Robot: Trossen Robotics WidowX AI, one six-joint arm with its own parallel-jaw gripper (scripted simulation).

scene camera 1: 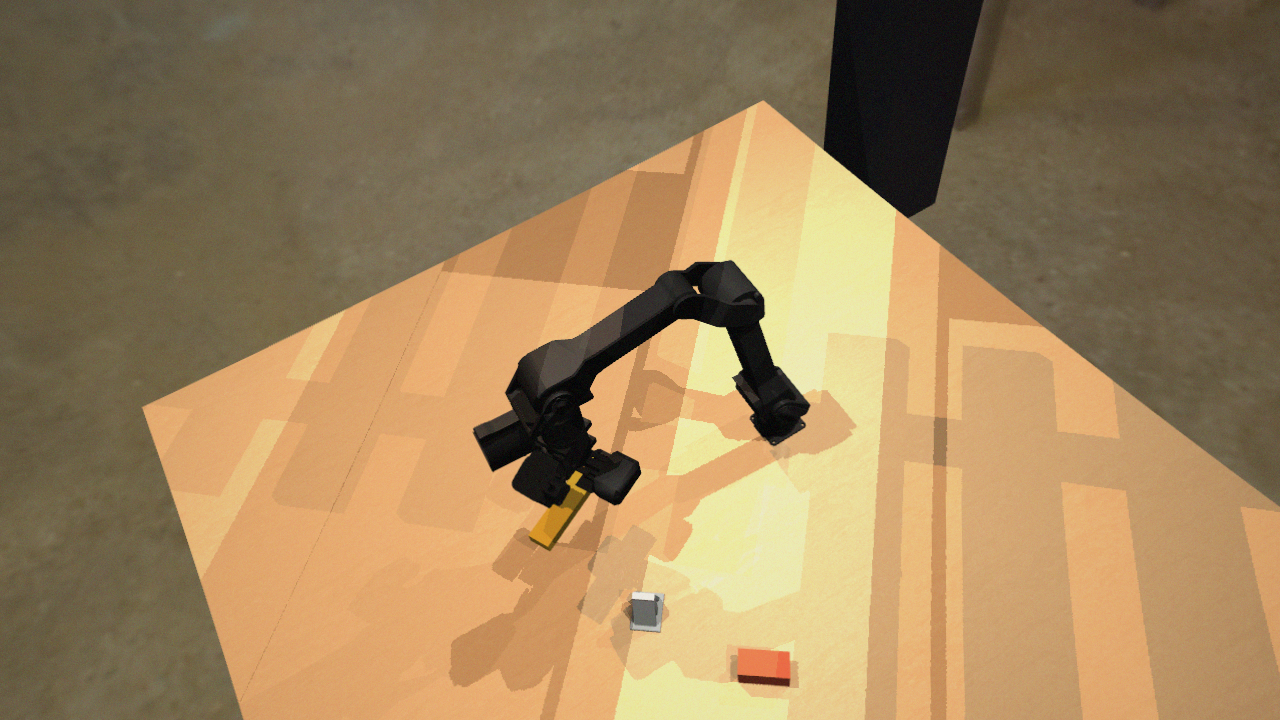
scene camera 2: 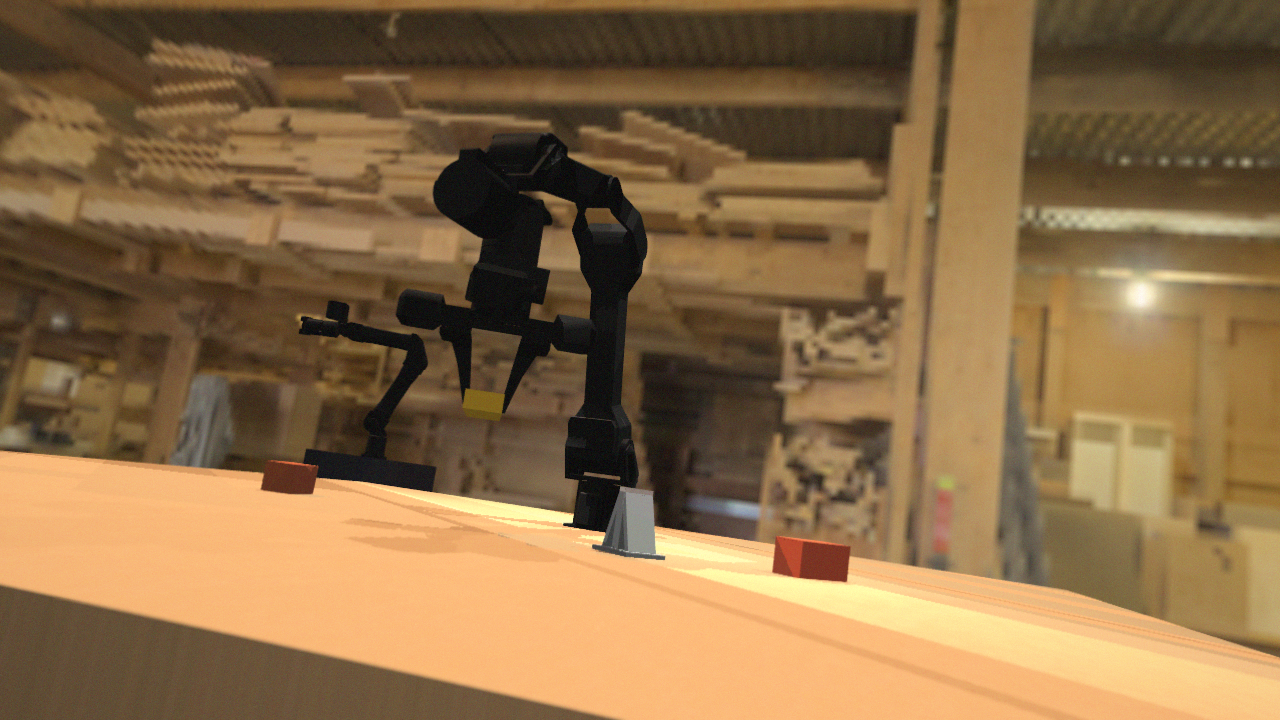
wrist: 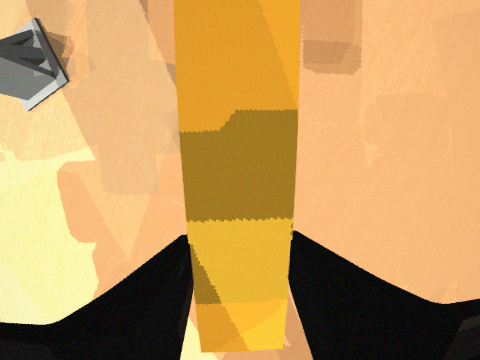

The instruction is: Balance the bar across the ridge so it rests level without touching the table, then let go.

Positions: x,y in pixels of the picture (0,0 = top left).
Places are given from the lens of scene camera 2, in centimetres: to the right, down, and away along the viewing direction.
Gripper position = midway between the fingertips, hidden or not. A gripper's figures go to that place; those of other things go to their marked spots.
gripper [scene camera 2: 483,410]: -15, 5, 80
yellow bar [scene camera 2: 479,404]: -14, 4, 70
red block [scene camera 2: 291,478]: -38, 13, 92
The marked spots on the yellow bar and the red block are 35 cm apart.
